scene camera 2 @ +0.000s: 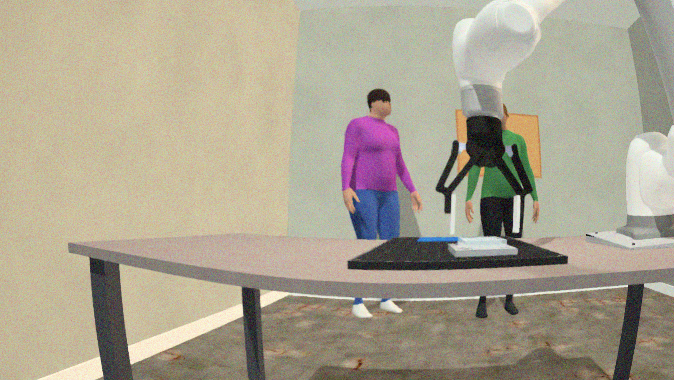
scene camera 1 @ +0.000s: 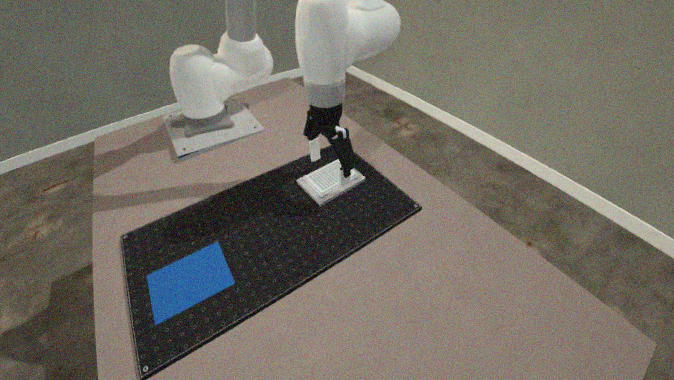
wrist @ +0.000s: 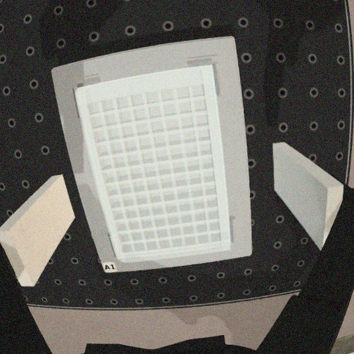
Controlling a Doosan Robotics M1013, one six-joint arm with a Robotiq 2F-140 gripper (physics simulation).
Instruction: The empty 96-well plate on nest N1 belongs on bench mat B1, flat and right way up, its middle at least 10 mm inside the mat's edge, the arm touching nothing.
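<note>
The white 96-well plate sits flat, wells up, on the pale grey nest N1. The nest's A1 label is at the lower left in the wrist view. My gripper is open and points down, with nothing between its fingers. Its fingertips are a little above the plate, one to each side in the wrist view, where the plate looks slightly turned relative to them. The blue bench mat B1 lies flat at the other end of the board.
A black perforated board carries the nest and mat on the table. The arm's base plate is on the table beyond the board in scene camera 1. Two people stand behind the table in scene camera 2.
</note>
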